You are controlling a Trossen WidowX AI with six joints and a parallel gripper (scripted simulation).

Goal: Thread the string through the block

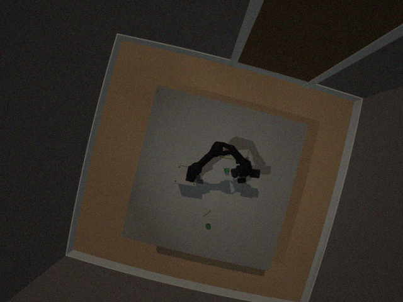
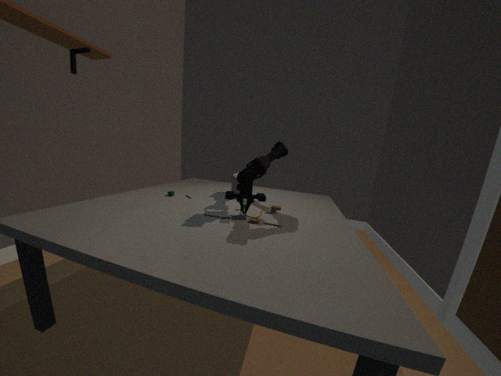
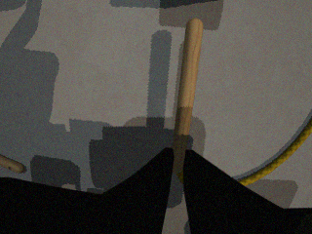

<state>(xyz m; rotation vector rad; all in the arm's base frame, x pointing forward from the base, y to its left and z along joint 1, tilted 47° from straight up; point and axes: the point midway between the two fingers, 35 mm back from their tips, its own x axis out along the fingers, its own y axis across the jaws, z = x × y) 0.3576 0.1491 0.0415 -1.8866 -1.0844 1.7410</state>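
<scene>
The green cube lies 90 mm behind my gripper tip and 30 mm to the right of it. Also, from my gripper tip: wooden disc (60 mm to the left, 50 mm ahead, 10 mm below); thin wooden stick (10 mm behind).
</scene>
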